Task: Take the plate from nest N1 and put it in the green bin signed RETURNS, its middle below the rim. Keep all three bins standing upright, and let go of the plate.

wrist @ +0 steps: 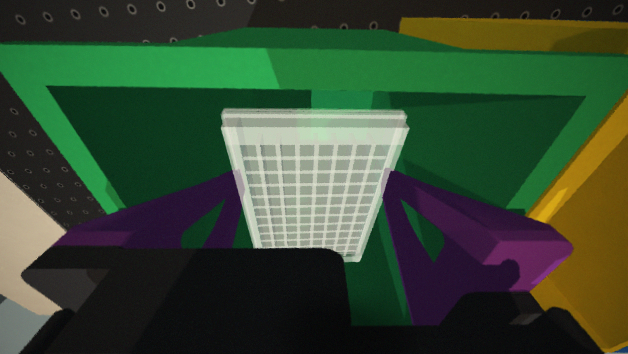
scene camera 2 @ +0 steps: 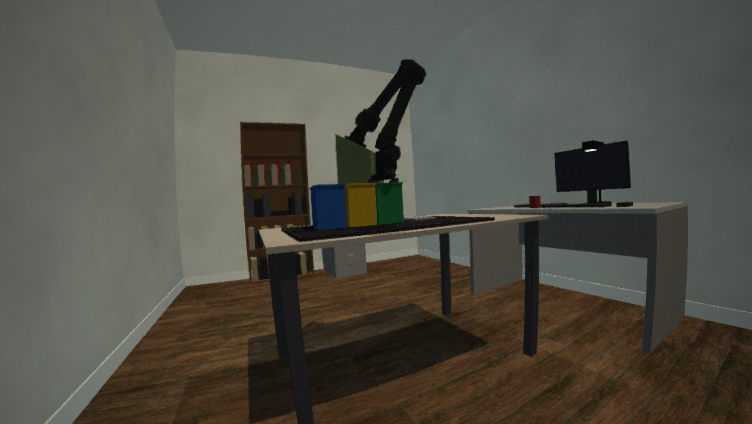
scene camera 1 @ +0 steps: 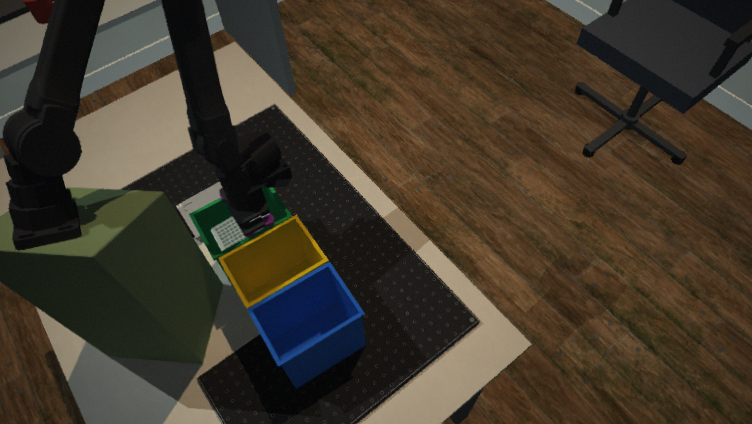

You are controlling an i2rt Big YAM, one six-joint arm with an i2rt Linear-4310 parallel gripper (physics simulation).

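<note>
The pale, clear-edged plate [scene camera 1: 227, 233] [wrist: 320, 200] with a grid of wells is held between the purple fingers of my gripper [scene camera 1: 245, 208] [scene camera 2: 383, 180] [wrist: 312, 177], which is shut on its two long sides. The plate is inside the outline of the green bin [scene camera 1: 211, 214] [scene camera 2: 389, 204] [wrist: 150, 65], surrounded by its rim in the wrist view. In scene camera 2 the fingers show at the rim and the plate is hidden, so its exact depth cannot be told. The green bin stands upright. The RETURNS sign is not readable, and nest N1 cannot be made out.
The yellow bin [scene camera 1: 273, 258] [scene camera 2: 361, 206] [wrist: 580, 280] stands upright against the green one, and the blue bin [scene camera 1: 326, 347] [scene camera 2: 328, 208] beyond it. A light grey holder [scene camera 1: 197, 204] lies beside the green bin. A green pedestal [scene camera 1: 152, 294] carries the arm.
</note>
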